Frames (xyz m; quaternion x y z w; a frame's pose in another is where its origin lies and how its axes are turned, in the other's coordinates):
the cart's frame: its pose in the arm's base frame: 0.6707 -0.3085 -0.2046 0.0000 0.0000 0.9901 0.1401
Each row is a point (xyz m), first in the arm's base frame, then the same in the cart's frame.
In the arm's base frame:
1: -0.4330 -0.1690 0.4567
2: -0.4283 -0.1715 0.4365
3: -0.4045 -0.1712 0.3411
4: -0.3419 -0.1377 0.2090
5: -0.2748 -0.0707 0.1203
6: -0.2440 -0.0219 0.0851
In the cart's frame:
1: 1.0991 0.1722 0.6613
2: 1.0939 0.1733 0.6411
3: 1.0711 0.1664 0.5457
4: 1.0202 0.1168 0.4136
5: 0.9744 0.0339 0.3249
6: 0.9583 -0.0216 0.2897

